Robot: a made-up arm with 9 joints. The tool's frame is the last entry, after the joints.
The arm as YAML. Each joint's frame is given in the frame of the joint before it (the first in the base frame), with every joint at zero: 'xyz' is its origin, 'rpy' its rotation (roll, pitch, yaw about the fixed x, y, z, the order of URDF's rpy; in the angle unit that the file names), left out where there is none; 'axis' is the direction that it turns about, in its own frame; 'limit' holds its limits. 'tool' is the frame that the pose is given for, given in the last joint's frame.
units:
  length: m
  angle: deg
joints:
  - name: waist
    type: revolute
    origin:
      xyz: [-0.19, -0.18, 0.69]
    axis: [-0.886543, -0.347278, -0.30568]
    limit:
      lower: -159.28
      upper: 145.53
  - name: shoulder
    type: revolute
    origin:
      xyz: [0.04, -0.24, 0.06]
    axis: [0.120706, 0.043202, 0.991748]
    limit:
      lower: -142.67
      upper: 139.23
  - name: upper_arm
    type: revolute
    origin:
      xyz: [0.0, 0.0, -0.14]
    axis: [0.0, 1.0, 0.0]
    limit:
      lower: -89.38
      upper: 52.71
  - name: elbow
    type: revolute
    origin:
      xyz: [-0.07, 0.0, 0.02]
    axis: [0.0, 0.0, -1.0]
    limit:
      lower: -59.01
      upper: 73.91
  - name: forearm
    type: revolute
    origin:
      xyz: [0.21, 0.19, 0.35]
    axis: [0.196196, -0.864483, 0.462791]
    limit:
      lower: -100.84
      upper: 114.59
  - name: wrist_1
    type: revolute
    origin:
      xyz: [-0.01, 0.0, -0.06]
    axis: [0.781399, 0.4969, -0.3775]
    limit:
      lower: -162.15
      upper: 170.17
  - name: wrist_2
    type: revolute
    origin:
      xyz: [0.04, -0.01, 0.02]
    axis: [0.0, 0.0, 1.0]
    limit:
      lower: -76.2
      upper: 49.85
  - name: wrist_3
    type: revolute
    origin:
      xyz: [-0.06, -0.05, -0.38]
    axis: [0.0, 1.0, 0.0]
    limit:
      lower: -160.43
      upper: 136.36
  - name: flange
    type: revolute
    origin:
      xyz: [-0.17, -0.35, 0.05]
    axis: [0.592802, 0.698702, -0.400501]
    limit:
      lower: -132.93
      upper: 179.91
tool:
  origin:
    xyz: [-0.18, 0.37, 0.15]
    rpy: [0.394, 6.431, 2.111]
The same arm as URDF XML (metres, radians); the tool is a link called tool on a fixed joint. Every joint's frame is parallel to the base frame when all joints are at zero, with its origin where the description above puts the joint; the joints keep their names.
<robot name="arm">
  <link name="base_link"/>
  <link name="link1"/>
  <link name="link2"/>
  <link name="link3"/>
  <link name="link4"/>
  <link name="link5"/>
  <link name="link6"/>
  <link name="link7"/>
  <link name="link8"/>
  <link name="link9"/>
  <link name="tool"/>
  <joint name="waist" type="revolute">
    <parent link="base_link"/>
    <child link="link1"/>
    <origin xyz="-0.1900 -0.1800 0.6900"/>
    <axis xyz="-0.886521 -0.347308 -0.305707"/>
    <limit lower="-2.7800" upper="2.5400"/>
  </joint>
  <joint name="shoulder" type="revolute">
    <parent link="link1"/>
    <child link="link2"/>
    <origin xyz="0.0400 -0.2400 0.0600"/>
    <axis xyz="0.120706 0.043202 0.991748"/>
    <limit lower="-2.4901" upper="2.4300"/>
  </joint>
  <joint name="upper_arm" type="revolute">
    <parent link="link2"/>
    <child link="link3"/>
    <origin xyz="0.0000 0.0000 -0.1400"/>
    <axis xyz="0 1 0"/>
    <limit lower="-1.5600" upper="0.9200"/>
  </joint>
  <joint name="elbow" type="revolute">
    <parent link="link3"/>
    <child link="link4"/>
    <origin xyz="-0.0700 0.0000 0.0200"/>
    <axis xyz="0 0 -1"/>
    <limit lower="-1.0299" upper="1.2900"/>
  </joint>
  <joint name="forearm" type="revolute">
    <parent link="link4"/>
    <child link="link5"/>
    <origin xyz="0.2100 0.1900 0.3500"/>
    <axis xyz="0.196196 -0.864483 0.462791"/>
    <limit lower="-1.7600" upper="2.0000"/>
  </joint>
  <joint name="wrist_1" type="revolute">
    <parent link="link5"/>
    <child link="link6"/>
    <origin xyz="-0.0100 0.0000 -0.0600"/>
    <axis xyz="0.781399 0.4969 -0.3775"/>
    <limit lower="-2.8301" upper="2.9700"/>
  </joint>
  <joint name="wrist_2" type="revolute">
    <parent link="link6"/>
    <child link="link7"/>
    <origin xyz="0.0400 -0.0100 0.0200"/>
    <axis xyz="0 0 1"/>
    <limit lower="-1.3299" upper="0.8700"/>
  </joint>
  <joint name="wrist_3" type="revolute">
    <parent link="link7"/>
    <child link="link8"/>
    <origin xyz="-0.0600 -0.0500 -0.3800"/>
    <axis xyz="0 1 0"/>
    <limit lower="-2.8000" upper="2.3799"/>
  </joint>
  <joint name="flange" type="revolute">
    <parent link="link8"/>
    <child link="link9"/>
    <origin xyz="-0.1700 -0.3500 0.0500"/>
    <axis xyz="0.592802 0.698702 -0.400501"/>
    <limit lower="-2.3201" upper="3.1400"/>
  </joint>
  <joint name="tool_fixed" type="fixed">
    <parent link="link9"/>
    <child link="tool"/>
    <origin xyz="-0.1800 0.3700 0.1500" rpy="0.0069 0.1122 0.0368"/>
  </joint>
</robot>

